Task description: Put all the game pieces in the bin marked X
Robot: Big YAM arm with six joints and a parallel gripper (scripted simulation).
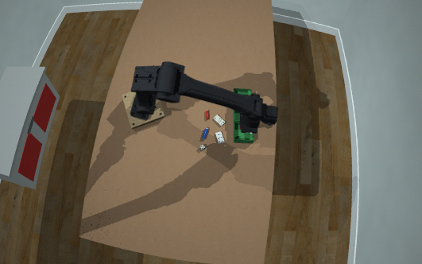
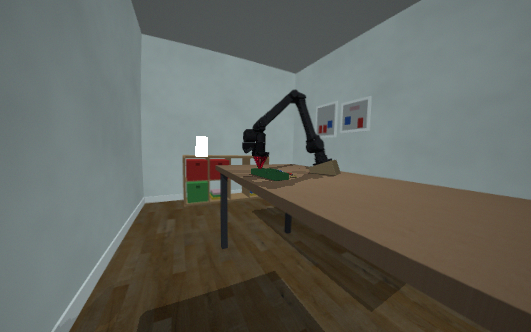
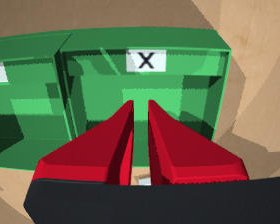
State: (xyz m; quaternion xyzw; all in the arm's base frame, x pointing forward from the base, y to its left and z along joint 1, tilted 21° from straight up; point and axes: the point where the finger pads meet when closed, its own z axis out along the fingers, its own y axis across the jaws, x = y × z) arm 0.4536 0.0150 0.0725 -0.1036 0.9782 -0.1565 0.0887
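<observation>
Now: hand 80 mm to the right of the green bin, 20 mm past it and 20 mm above it. Also, from my hand: white domino-like piece: 100 mm behind, 50 mm to the right, 40 mm below; small red piece: 180 mm behind, 50 mm to the left, 40 mm below; blue cylinder: 160 mm behind, 40 mm to the right, 30 mm below.
</observation>
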